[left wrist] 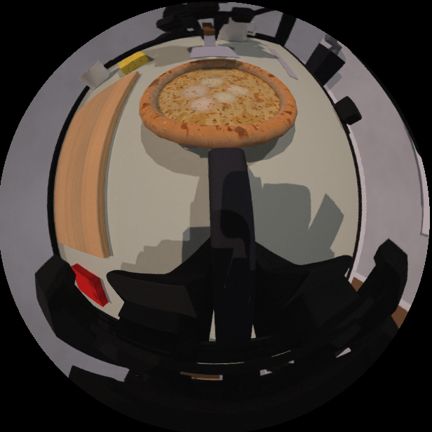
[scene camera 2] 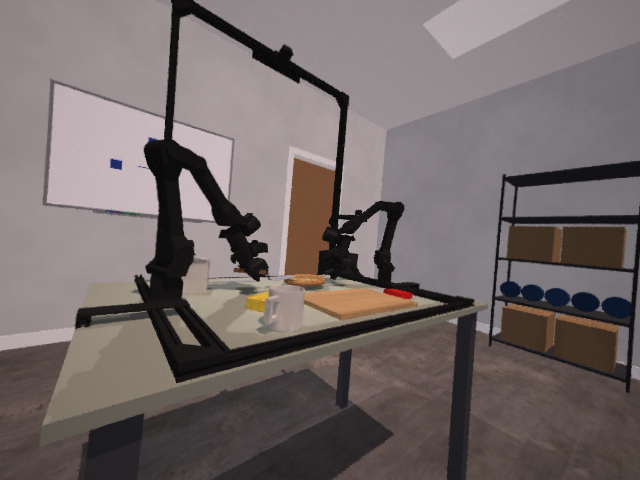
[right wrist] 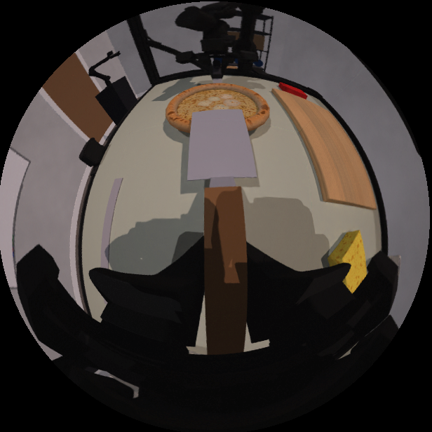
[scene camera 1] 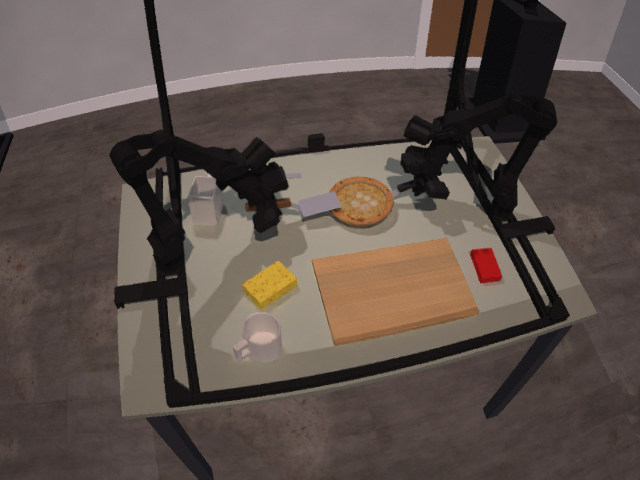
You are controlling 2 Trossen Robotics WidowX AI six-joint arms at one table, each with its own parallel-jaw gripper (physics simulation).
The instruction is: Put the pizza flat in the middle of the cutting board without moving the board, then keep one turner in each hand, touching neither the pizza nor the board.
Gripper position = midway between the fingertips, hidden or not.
I see my left gripper [scene camera 1: 414, 193], my right gripper [scene camera 1: 279, 211], a pizza [scene camera 1: 365, 201], a wooden cutting board [scene camera 1: 370, 294] and a brown-handled turner [scene camera 1: 329, 201].
The pizza shows as well in the left wrist view [left wrist: 210, 103] and in the right wrist view [right wrist: 208, 96]. The wooden cutting board also shows in the left wrist view [left wrist: 79, 182], in scene camera 2 [scene camera 2: 342, 304] and in the right wrist view [right wrist: 341, 175]. The brown-handled turner also shows in the left wrist view [left wrist: 209, 49].
